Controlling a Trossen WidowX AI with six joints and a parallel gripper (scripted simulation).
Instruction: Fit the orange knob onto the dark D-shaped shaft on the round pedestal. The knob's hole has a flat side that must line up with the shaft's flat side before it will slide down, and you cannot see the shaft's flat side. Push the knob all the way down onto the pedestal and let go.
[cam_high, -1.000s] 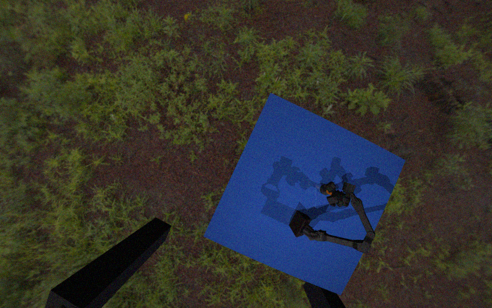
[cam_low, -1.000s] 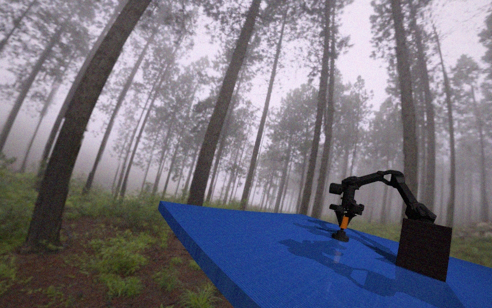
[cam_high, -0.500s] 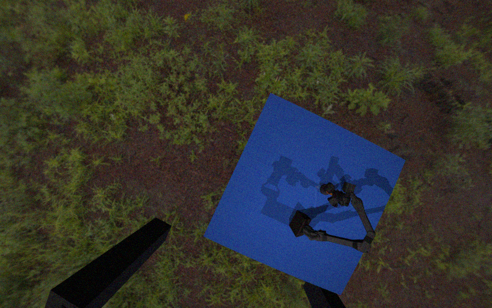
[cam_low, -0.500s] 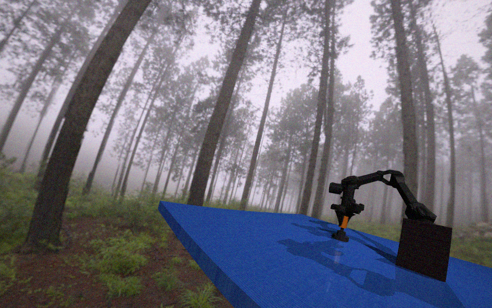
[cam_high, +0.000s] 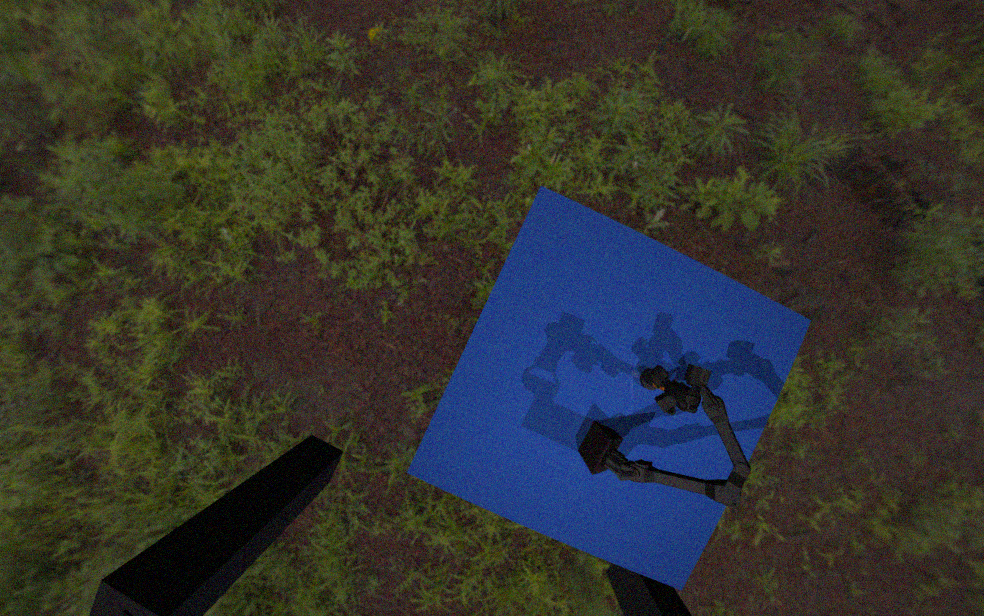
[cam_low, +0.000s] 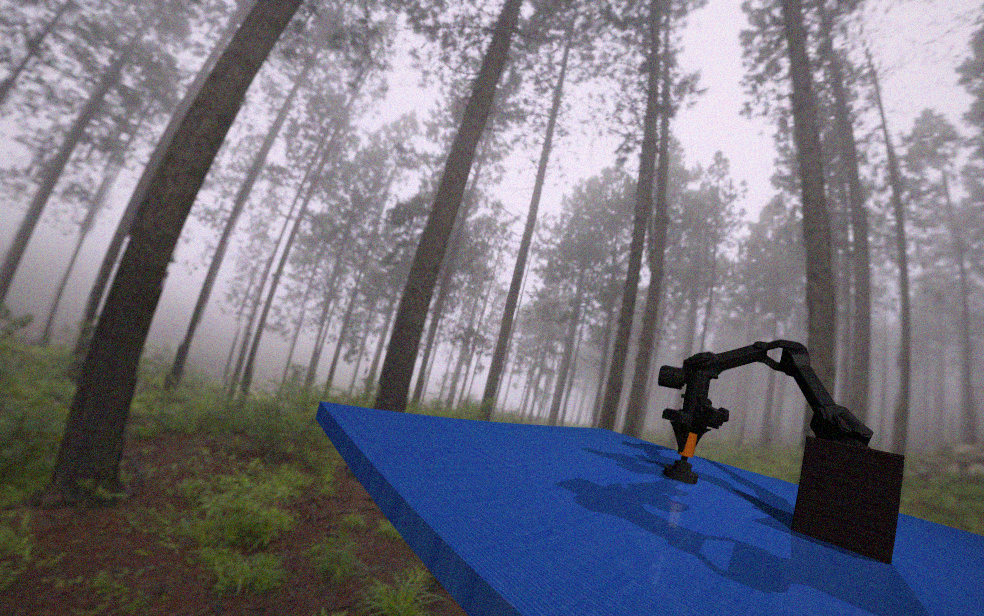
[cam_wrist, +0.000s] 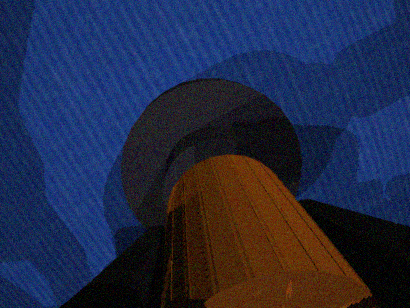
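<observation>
My gripper tip is now 2 cm below the orange knob. The rest, counted from my gripper tip: dark round pedestal (4 cm below).
</observation>
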